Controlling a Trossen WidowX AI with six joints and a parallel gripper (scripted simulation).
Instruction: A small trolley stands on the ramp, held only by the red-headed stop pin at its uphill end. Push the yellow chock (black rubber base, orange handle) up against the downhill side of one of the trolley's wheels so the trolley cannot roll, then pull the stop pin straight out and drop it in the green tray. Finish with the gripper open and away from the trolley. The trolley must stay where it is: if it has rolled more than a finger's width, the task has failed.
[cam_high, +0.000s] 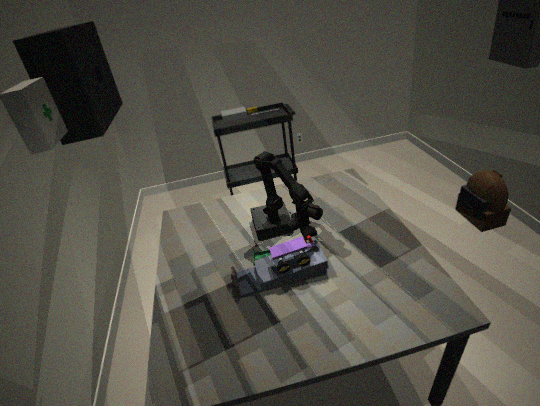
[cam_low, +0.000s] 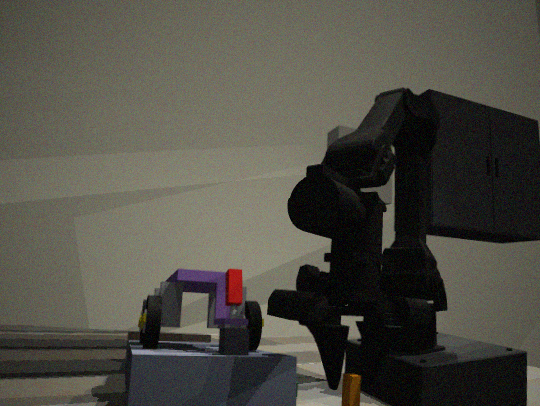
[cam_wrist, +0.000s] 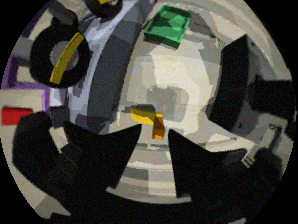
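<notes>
Now: gripper tip 30 mm above the yellow chock and 20 mm short of it. Round my gripper tip: red-headed stop pin (130 mm ahead, 80 mm above, 30 mm to the right); green tray (210 mm to the right, 60 mm below, 20 mm behind); purple trolley (140 mm to the right, 130 mm ahead, 60 mm above).
</notes>
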